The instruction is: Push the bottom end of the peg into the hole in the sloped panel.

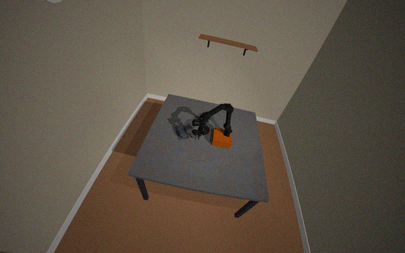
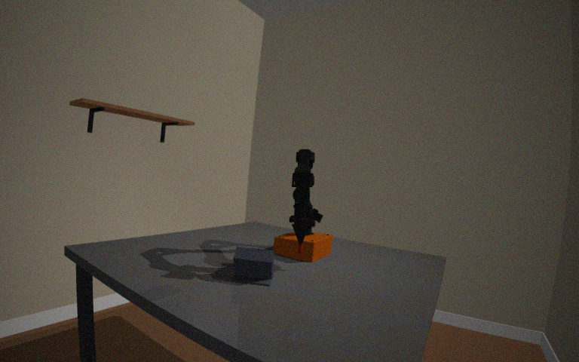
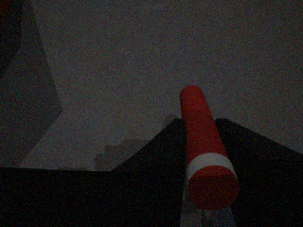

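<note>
My gripper tip is now 19 cm short of the sloped panel, 4 cm to the left of it and 7 cm above it. Round my gripper tip: red round peg: 2 cm above.
</note>
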